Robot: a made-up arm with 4 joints.
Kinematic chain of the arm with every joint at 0, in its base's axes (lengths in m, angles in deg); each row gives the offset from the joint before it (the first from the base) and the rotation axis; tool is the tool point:
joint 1: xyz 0 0 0.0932 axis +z
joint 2: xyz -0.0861 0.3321 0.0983 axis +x
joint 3: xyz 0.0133 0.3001 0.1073 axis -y
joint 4: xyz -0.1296 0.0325 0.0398 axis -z
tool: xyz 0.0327 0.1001 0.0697
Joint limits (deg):
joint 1: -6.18..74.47
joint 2: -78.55..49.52
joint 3: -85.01..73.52
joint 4: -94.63..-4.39
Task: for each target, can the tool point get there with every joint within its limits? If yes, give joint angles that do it. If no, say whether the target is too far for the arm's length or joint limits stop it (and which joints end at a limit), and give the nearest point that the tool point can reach.
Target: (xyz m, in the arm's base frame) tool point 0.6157 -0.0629 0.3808
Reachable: no: joint limits stop it (at a limit: joint 1, joint 2, joint 3, joint 4) | nearest point 0.0482 0.2958 0.6890 | short by 0.739 m
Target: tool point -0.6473 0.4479 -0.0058
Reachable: yes | joints 36.79 -43.20 27.03 -25.53
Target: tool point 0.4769 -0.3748 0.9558
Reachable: no: too far | nearest point 0.0482 0.2958 0.6890 | short by 0.839 m
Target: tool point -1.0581 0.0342 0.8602
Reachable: no: too far | nearest point -0.7234 0.0451 0.5534 | short by 0.454 m
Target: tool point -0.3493 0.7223 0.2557
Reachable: yes | joints 8.50 3.59 60.39 -25.50
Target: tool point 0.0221 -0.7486 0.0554
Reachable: no: joint limits stop it (at a limit: joint 1, joint 2, joint 4) | nearest point -0.3806 -0.1531 -0.1741 | short by 0.755 m
